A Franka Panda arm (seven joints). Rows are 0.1 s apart.
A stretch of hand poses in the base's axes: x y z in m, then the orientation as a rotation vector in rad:
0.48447 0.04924 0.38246 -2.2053 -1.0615 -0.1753
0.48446 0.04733 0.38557 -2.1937 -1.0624 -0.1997
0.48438 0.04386 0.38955 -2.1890 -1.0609 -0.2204
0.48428 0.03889 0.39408 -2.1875 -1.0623 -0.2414
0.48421 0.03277 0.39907 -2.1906 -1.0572 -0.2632
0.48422 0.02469 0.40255 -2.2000 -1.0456 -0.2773
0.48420 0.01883 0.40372 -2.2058 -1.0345 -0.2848
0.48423 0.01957 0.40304 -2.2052 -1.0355 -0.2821
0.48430 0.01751 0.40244 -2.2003 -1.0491 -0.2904
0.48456 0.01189 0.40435 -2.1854 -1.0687 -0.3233
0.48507 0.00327 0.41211 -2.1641 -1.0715 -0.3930
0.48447 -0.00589 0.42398 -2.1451 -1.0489 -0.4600
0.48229 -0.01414 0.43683 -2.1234 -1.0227 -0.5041
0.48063 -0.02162 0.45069 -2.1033 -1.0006 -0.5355
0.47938 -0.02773 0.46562 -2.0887 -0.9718 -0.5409
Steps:
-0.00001 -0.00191 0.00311 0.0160 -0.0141 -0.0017
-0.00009 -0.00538 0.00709 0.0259 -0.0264 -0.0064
-0.00019 -0.01035 0.01162 0.0319 -0.0409 -0.0105
-0.00026 -0.01647 0.01661 0.0363 -0.0545 -0.0206
-0.00025 -0.02455 0.02009 0.0355 -0.0617 -0.0350
-0.00027 -0.03041 0.02126 0.0360 -0.0639 -0.0460
-0.00024 -0.02967 0.02058 0.0356 -0.0623 -0.0444
-0.00017 -0.03173 0.01998 0.0372 -0.0721 -0.0363
0.00009 -0.03735 0.02189 0.0508 -0.0991 -0.0274
0.00060 -0.04597 0.02965 0.0832 -0.1442 -0.0367
0.00000 -0.05513 0.04152 0.1206 -0.1789 -0.0623
-0.00218 -0.06338 0.05437 0.1566 -0.1964 -0.0835
-0.00384 -0.07086 0.06823 0.1871 -0.2070 -0.0993
-0.00509 -0.07697 0.08316 0.2106 -0.1975 -0.1146

